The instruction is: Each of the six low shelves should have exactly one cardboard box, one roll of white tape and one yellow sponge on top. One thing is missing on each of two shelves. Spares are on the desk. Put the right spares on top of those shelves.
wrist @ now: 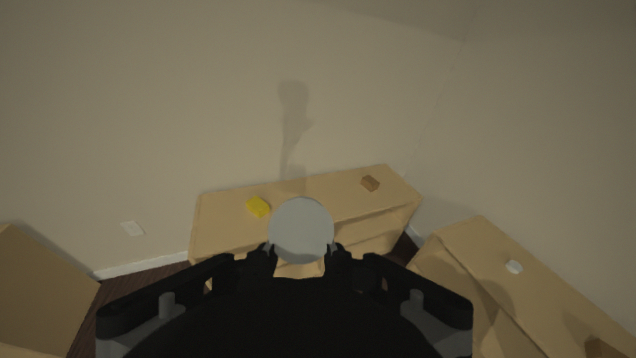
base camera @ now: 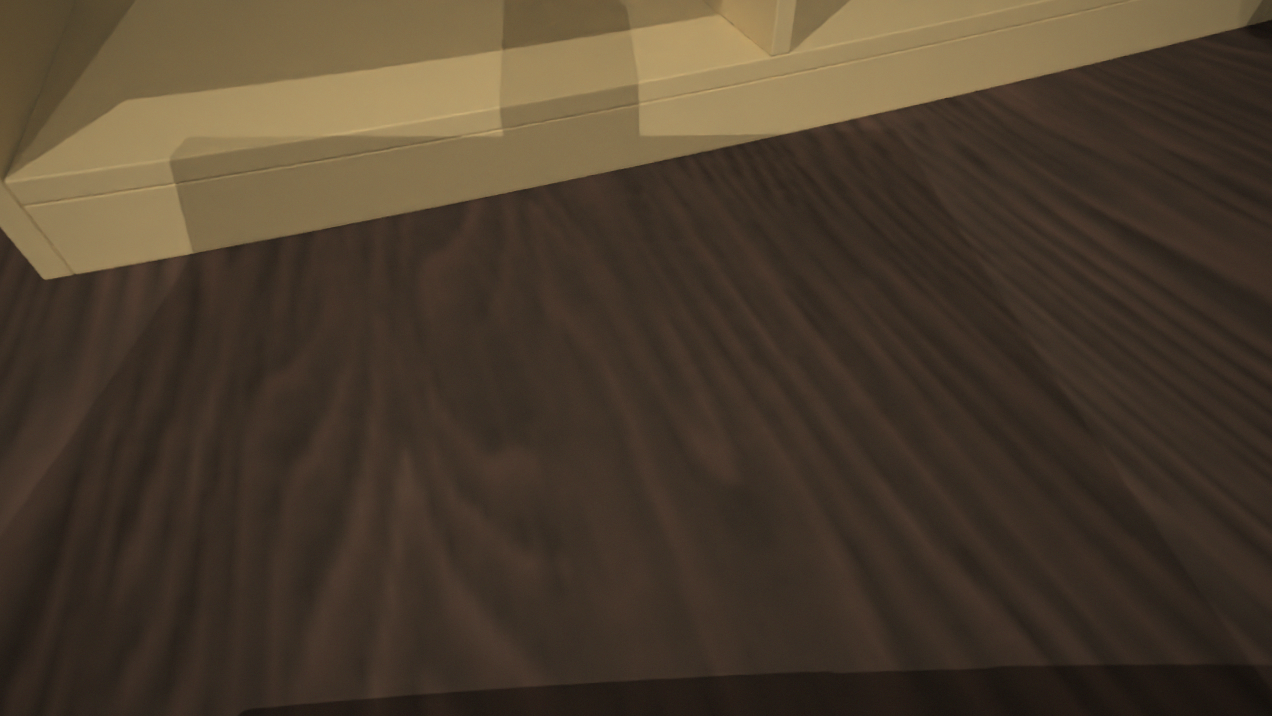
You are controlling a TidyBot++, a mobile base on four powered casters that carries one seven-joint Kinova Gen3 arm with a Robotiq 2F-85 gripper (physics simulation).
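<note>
My gripper (wrist: 301,247) is shut on a roll of white tape (wrist: 301,230), whose round face shows between the fingertips in the wrist view. Beyond it, a low shelf (wrist: 220,225) (base camera: 338,200) stands against the wall. On its top are a yellow sponge (wrist: 258,206) at the left and a small cardboard box (wrist: 370,183) at the right. The held roll hides part of this top. A second low shelf (wrist: 500,245) at the right bears a roll of white tape (wrist: 514,266) and a cardboard box (wrist: 602,348), partly cut off by the view's edge.
Part of another shelf (wrist: 40,285) shows at the left edge of the wrist view. A wall outlet (wrist: 132,228) is on the wall. In the base view the near shelf's lower front edge runs close across the top, above the dark wood floor (base camera: 578,426).
</note>
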